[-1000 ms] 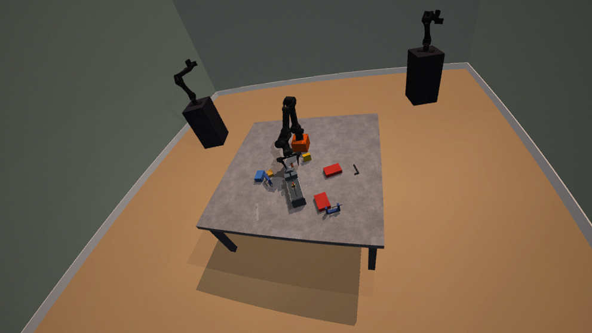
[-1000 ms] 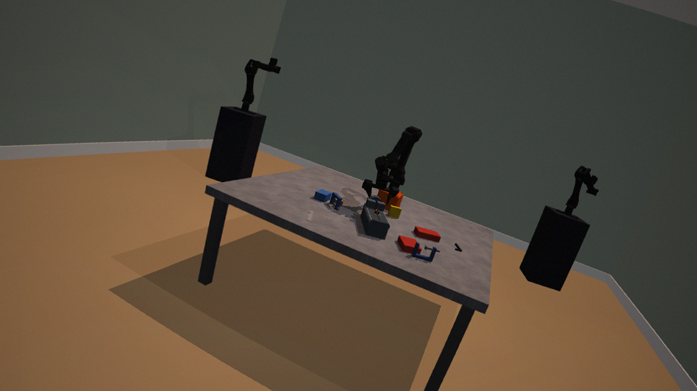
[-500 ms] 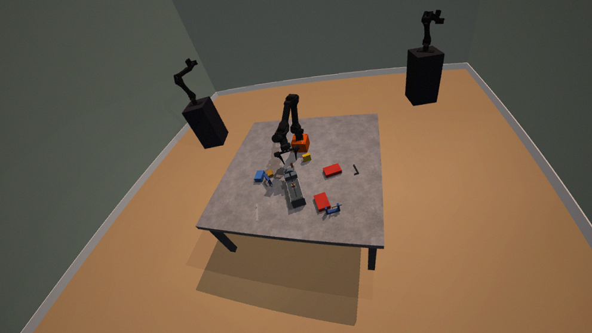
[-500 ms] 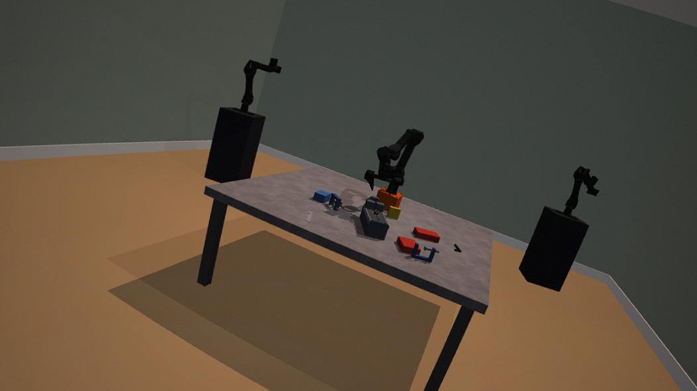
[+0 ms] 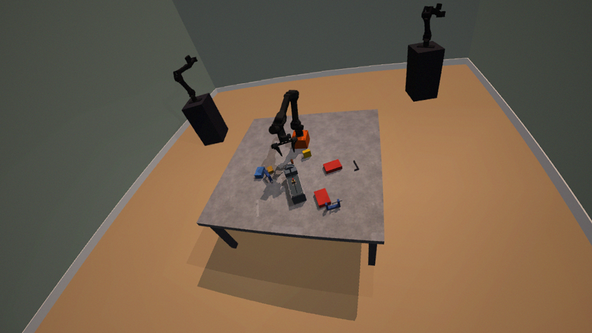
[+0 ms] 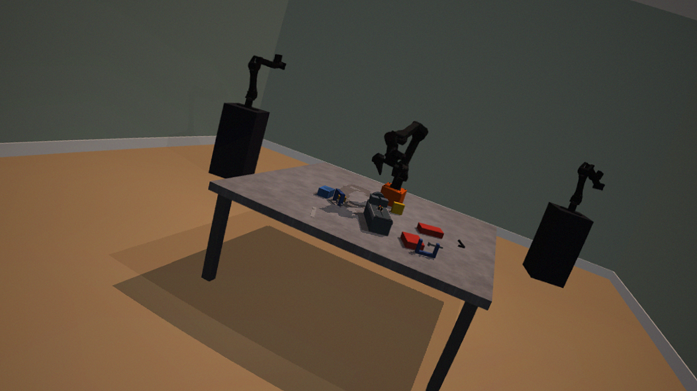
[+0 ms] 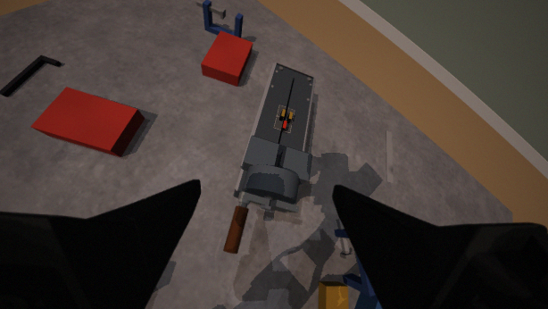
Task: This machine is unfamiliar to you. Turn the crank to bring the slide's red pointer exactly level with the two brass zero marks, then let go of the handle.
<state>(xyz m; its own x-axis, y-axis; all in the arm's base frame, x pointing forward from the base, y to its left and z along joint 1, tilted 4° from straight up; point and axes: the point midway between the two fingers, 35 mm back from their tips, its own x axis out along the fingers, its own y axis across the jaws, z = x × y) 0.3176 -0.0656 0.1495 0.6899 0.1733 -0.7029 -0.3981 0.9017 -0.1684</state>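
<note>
The brown crank handle lies 30 mm behind my gripper tip and 110 mm below it. From my gripper tip the other things lie so: yellow cube: 170 mm behind, 100 mm to the left, 170 mm below; then red pointer: 130 mm ahead, 10 mm to the left, 120 mm below; then blue block: 50 mm behind, 290 mm to the right, 180 mm below.
</note>
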